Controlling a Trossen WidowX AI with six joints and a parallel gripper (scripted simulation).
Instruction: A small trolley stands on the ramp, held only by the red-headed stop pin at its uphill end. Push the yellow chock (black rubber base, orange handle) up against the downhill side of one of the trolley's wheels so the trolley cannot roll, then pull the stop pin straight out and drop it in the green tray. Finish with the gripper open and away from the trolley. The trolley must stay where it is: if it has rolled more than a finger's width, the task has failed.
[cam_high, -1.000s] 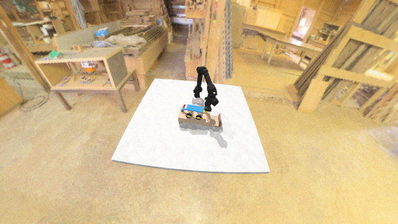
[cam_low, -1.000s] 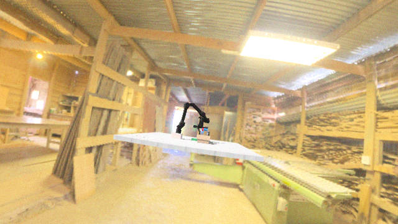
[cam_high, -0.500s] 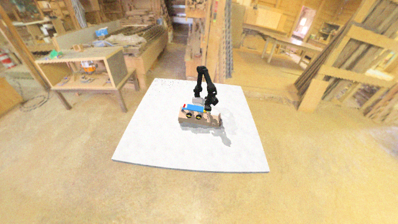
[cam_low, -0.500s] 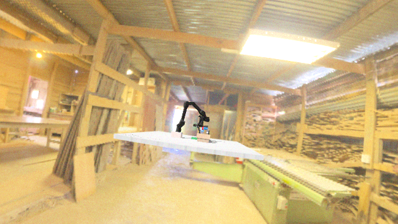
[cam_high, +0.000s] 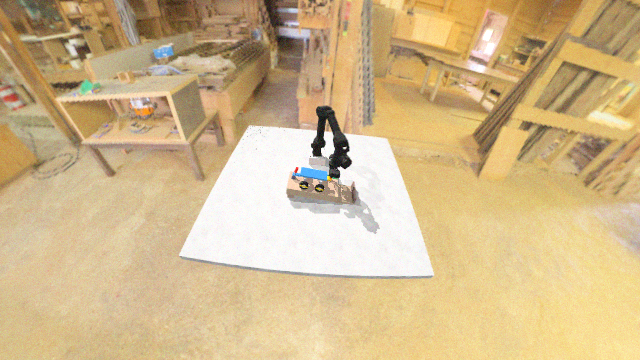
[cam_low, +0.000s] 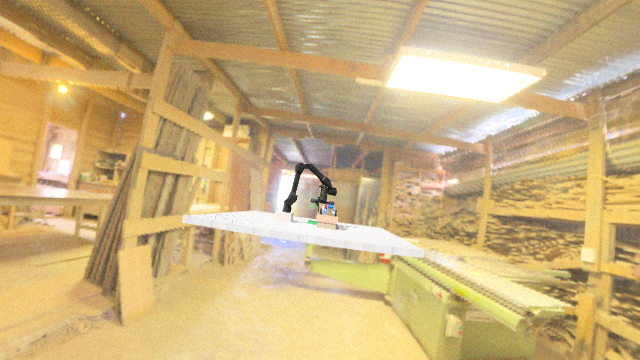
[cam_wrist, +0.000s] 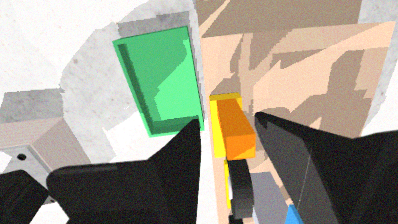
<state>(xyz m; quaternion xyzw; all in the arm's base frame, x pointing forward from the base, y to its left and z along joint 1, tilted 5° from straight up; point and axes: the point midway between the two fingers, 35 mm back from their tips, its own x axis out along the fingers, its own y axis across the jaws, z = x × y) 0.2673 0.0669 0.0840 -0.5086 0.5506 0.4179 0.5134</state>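
Right now my gripper tip is 2 cm to the left of the yellow chock and 1 cm above it. Round my gripper tip: ramp 12 cm to the right, 5 cm below, 5 cm ahead; then blue trolley 12 cm to the right, 5 cm ahead, 2 cm above; then green tray 10 cm below, 6 cm behind.
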